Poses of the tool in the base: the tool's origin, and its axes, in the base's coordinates. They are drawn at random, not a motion.
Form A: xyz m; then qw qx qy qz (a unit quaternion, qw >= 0).
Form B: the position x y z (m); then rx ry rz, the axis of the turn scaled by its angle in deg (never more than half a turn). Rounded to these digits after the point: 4 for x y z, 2 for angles.
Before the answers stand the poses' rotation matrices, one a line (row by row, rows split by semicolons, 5 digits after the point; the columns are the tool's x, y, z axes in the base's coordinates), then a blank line. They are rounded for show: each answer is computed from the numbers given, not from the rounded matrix.
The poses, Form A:
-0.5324 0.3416 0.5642 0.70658 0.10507 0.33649 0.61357
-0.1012 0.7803 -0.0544 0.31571 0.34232 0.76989 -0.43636
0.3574 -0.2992 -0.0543 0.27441 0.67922 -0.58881 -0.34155
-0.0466 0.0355 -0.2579 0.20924 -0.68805 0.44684 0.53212
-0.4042 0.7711 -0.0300 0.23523 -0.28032 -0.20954 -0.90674
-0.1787 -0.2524 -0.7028 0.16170 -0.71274 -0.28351 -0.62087
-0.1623 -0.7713 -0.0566 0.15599 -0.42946 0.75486 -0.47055
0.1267 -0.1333 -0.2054 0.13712 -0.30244 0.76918 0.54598
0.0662 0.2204 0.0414 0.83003 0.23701 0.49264 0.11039
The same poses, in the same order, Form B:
0.02060 -0.79637 0.60446; 0.93779 0.22498 0.26444; -0.34658 0.56141 0.75147
-0.56629 0.80263 0.18738; 0.25157 0.38481 -0.88805; -0.78488 -0.45575 -0.41983
0.07329 -0.61242 -0.78713; -0.98732 -0.15600 0.02945; -0.14083 0.77499 -0.61608
0.03438 -0.83757 -0.54525; -0.39221 -0.51311 0.76347; -0.91923 0.18761 -0.34614
-0.73217 0.54406 0.40978; -0.30911 -0.80152 0.51188; 0.60694 0.24812 0.75503
0.06829 0.60493 0.79335; 0.20335 -0.78695 0.58254; 0.97672 0.12155 -0.17675
-0.58246 -0.50156 0.63967; -0.79517 0.18829 -0.57642; 0.16866 -0.84438 -0.50850
-0.77946 -0.61499 -0.11931; -0.31553 0.22087 0.92285; -0.54119 0.75697 -0.36621
0.49024 0.05027 0.87014; 0.41677 0.86328 -0.28468; -0.76548 0.50221 0.40227

-0.5324 0.3416 0.5642 13.38 42.84 78.11
-0.1012 0.7803 -0.0544 51.66 116.18 -65.85
0.3574 -0.2992 -0.0543 104.64 -90.71 -52.62
-0.0466 0.0355 -0.2579 -109.66 71.21 84.80
-0.4042 0.7711 -0.0300 -44.07 -32.94 -142.54
-0.1787 -0.2524 -0.7028 -116.56 -46.37 -101.54
-0.1623 -0.7713 -0.0566 -70.46 123.84 -77.20
0.1267 -0.1333 -0.2054 -50.15 127.53 90.53
0.0662 0.2204 0.0414 28.81 59.89 13.42

